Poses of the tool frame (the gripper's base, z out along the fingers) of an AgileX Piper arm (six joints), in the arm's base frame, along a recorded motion.
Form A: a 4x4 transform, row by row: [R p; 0 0 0 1], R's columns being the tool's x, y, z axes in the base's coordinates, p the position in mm. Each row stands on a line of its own.
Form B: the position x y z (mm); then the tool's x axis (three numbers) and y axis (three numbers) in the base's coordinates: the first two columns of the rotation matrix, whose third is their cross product. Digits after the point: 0 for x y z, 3 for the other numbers. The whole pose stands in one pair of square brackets.
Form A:
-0.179 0.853 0.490 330
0.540 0.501 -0.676 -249
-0.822 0.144 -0.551 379
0 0 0 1
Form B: [330 -249 379 -0.179 0.540 -0.822 0.853 0.501 0.144]
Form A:
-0.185 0.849 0.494 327
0.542 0.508 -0.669 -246
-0.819 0.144 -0.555 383
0 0 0 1
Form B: [327 -246 383 -0.185 0.542 -0.819 0.849 0.508 0.144]
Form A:
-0.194 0.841 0.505 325
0.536 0.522 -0.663 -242
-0.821 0.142 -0.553 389
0 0 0 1
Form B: [325 -242 389 -0.194 0.536 -0.821 0.841 0.522 0.142]
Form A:
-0.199 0.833 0.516 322
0.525 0.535 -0.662 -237
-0.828 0.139 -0.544 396
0 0 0 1
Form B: [322 -237 396 -0.199 0.525 -0.828 0.833 0.535 0.139]
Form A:
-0.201 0.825 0.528 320
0.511 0.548 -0.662 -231
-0.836 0.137 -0.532 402
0 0 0 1
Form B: [320 -231 402 -0.201 0.511 -0.836 0.825 0.548 0.137]
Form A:
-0.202 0.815 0.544 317
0.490 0.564 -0.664 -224
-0.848 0.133 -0.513 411
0 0 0 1
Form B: [317 -224 411 -0.202 0.490 -0.848 0.815 0.564 0.133]
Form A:
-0.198 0.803 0.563 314
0.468 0.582 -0.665 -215
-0.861 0.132 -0.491 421
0 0 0 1
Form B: [314 -215 421 -0.198 0.468 -0.861 0.803 0.582 0.132]
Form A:
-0.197 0.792 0.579 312
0.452 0.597 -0.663 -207
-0.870 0.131 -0.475 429
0 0 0 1
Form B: [312 -207 429 -0.197 0.452 -0.870 0.792 0.597 0.131]
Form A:
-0.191 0.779 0.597 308
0.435 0.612 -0.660 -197
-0.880 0.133 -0.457 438
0 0 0 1
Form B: [308 -197 438 -0.191 0.435 -0.880 0.779 0.612 0.133]
